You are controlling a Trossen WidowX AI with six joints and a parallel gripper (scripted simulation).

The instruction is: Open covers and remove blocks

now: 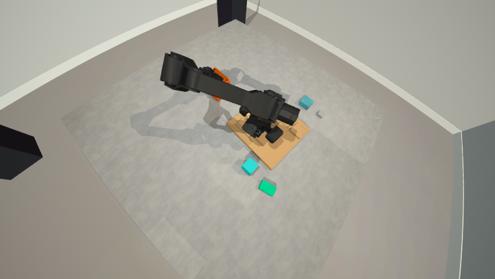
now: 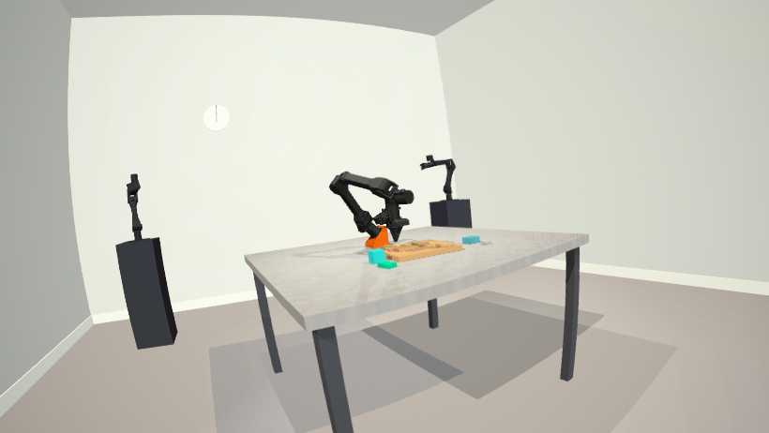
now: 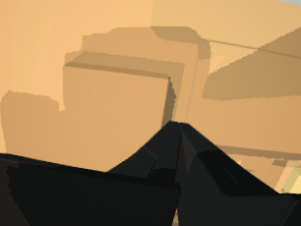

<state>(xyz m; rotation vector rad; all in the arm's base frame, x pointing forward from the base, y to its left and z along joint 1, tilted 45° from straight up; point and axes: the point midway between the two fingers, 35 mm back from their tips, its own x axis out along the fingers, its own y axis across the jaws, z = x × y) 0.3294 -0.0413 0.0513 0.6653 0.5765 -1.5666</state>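
Right now my gripper tip is 13 cm to the left of the cyan block, 8 cm short of it and 3 cm above it. From my gripper tip the other things lie so: green block 19 cm ahead, 14 cm to the right, 5 cm below; small grey block 36 cm to the left, 17 cm ahead, 5 cm below.
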